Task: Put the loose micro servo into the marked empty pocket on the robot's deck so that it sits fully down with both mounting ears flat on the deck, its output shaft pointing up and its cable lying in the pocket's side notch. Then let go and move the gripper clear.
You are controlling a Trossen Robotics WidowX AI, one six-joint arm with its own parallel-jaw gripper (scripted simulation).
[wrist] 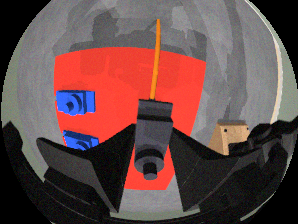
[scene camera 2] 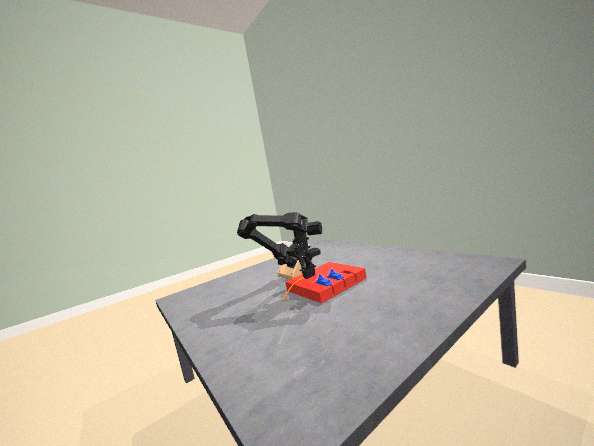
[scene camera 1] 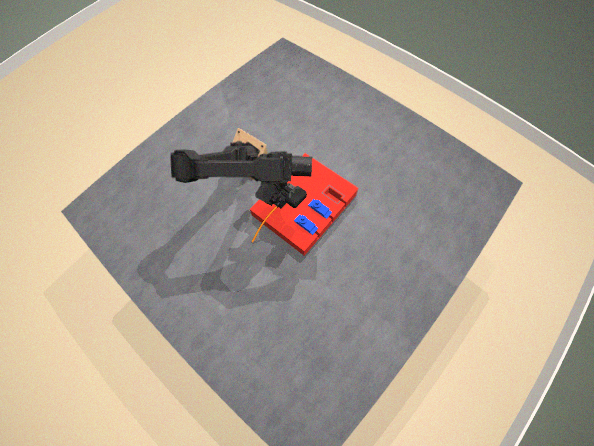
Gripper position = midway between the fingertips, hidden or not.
Note:
In view: the gripper [scene camera 1: 279, 197], a micro servo [wrist: 154, 124] and a red deck [scene camera 1: 281, 220].
The gripper also shows in the wrist view [wrist: 152, 129]. The red deck is seen too in the wrist view [wrist: 120, 76].

